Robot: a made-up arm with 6 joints.
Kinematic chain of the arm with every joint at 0, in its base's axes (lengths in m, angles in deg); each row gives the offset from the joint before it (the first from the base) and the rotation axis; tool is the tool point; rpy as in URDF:
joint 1: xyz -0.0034 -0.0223 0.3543 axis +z
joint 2: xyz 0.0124 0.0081 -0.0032 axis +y
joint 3: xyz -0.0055 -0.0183 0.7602 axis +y
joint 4: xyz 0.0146 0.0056 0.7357 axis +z
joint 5: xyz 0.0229 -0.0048 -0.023 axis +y
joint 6: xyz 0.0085 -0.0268 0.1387 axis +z
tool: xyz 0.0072 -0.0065 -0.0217 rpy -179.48 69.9 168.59
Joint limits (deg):
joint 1: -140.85..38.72
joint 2: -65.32..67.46
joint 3: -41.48..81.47
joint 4: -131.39..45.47
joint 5: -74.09..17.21
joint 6: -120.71..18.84
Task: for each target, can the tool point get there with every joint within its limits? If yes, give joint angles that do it. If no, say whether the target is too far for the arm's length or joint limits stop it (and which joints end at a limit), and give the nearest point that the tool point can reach.
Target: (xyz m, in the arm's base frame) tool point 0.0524 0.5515 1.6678
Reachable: yes | joints -102.33 -49.54 47.55 -43.55 6.57 -0.71
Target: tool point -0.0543 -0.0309 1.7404
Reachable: yes | joints 14.21 -31.90 58.61 -69.32 -30.84 -1.91
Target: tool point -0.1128 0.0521 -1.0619
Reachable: no: joint limits stop it (at a limit: joint 1, joint 2, joint 3, joint 5) | nearest point -0.8270 -0.6780 -0.1041 | short by 1.400 m
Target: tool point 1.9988 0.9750 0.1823
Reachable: no: too far | nearest point 1.3475 0.6506 0.4044 | short by 0.761 m
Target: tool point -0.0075 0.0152 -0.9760
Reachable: no: joint limits stop it (at a limit: joint 1, joint 2, joint 3, joint 5) | nearest point 0.8193 0.6341 -0.1042 | short by 1.352 m
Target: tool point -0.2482 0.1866 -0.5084
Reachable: no: joint limits stop it (at a limit: joint 1, joint 2, joint 3, joint 5) | nearest point -0.8380 -0.6679 -0.1027 | short by 1.115 m
